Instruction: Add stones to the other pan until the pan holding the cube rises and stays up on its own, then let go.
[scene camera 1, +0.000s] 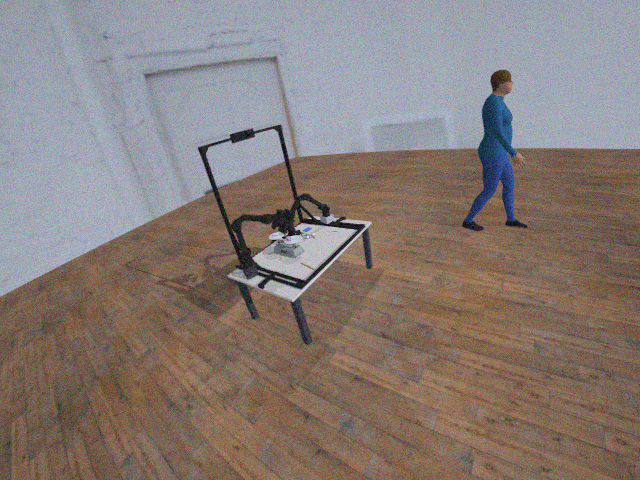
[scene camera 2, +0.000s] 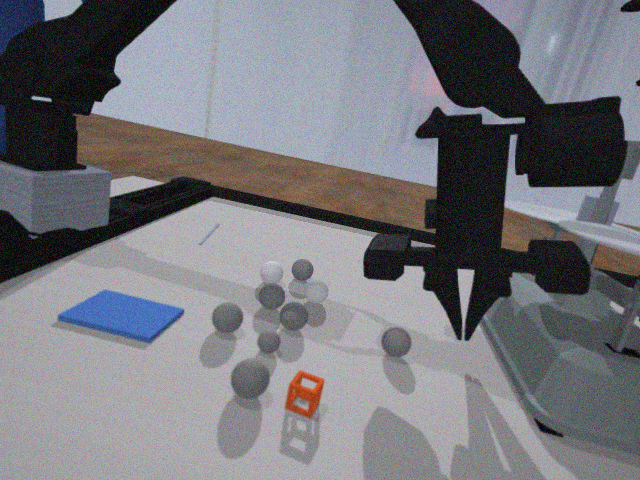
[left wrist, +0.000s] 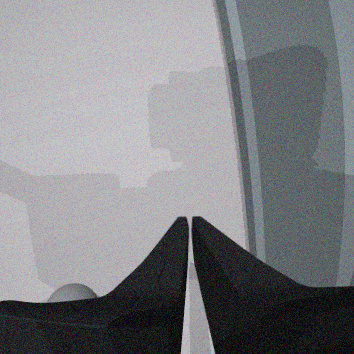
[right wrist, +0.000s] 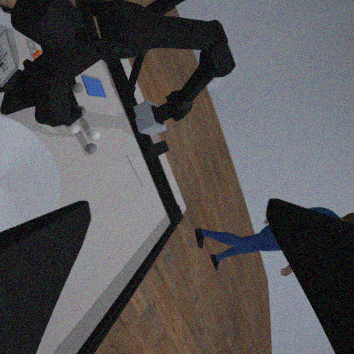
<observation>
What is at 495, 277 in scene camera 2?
The left gripper.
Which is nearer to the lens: the grey balance scale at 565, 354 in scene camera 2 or the orange wire-frame cube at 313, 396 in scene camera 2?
The orange wire-frame cube.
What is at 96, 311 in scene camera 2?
A blue flat pad.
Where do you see the right gripper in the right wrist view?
179, 208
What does the right gripper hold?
Nothing.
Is the right gripper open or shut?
Open.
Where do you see the left gripper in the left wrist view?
188, 224
</observation>
